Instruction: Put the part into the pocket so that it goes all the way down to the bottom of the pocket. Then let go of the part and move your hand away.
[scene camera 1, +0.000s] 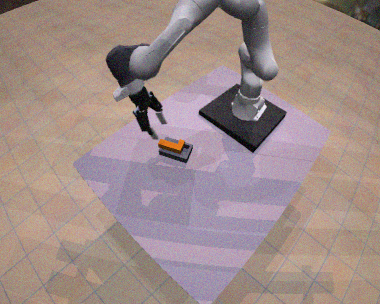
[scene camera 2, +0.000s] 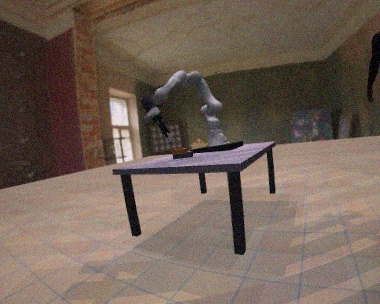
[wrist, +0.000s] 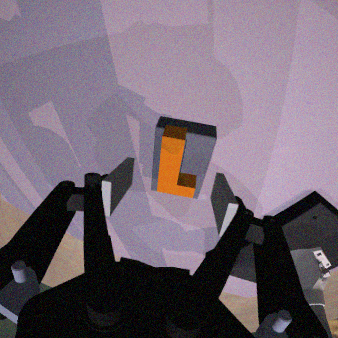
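An orange L-shaped part (scene camera 1: 171, 145) (scene camera 2: 180, 151) (wrist: 171, 162) lies on the dark grey pocket block (scene camera 1: 173, 156) (scene camera 2: 183, 156) (wrist: 200, 131). The part stands clearly above the block's rim, and its side faces show. In the wrist view its long leg runs along the left side of the block, its short foot is at the near end, and grey surface shows to its right. How its underside meets the pocket is hidden. My gripper (scene camera 1: 160, 130) (scene camera 2: 168, 135) (wrist: 172, 178) is open and empty, tilted, above and behind the block in scene camera 1, touching neither.
The block stands on the pale purple table (scene camera 1: 250, 225) (scene camera 2: 200, 162). The arm's black base plate (scene camera 1: 225, 117) (scene camera 2: 230, 146) lies behind and to the right of the block in scene camera 1. The table's left corner is on the gripper's side.
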